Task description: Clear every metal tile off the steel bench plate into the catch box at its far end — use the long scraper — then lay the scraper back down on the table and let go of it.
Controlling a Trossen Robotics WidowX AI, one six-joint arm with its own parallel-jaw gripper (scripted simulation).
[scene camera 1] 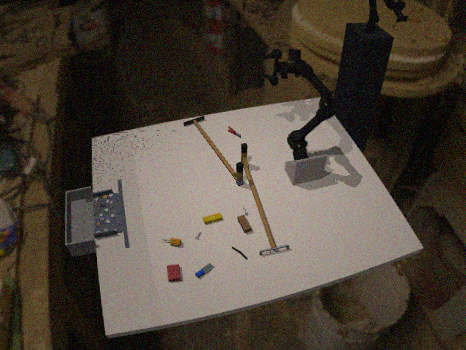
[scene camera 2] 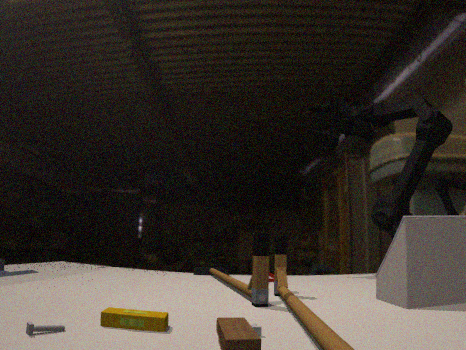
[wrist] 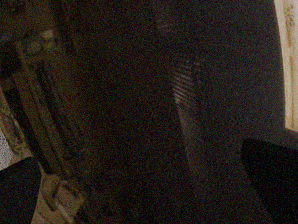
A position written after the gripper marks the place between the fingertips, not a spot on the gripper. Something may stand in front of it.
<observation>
The gripper (wrist: 141, 160) is open, holding nothing. Also in view: a long scraper (scene camera 2: 257, 289).
The wrist view does not show the long scraper: it is out of frame.
</observation>
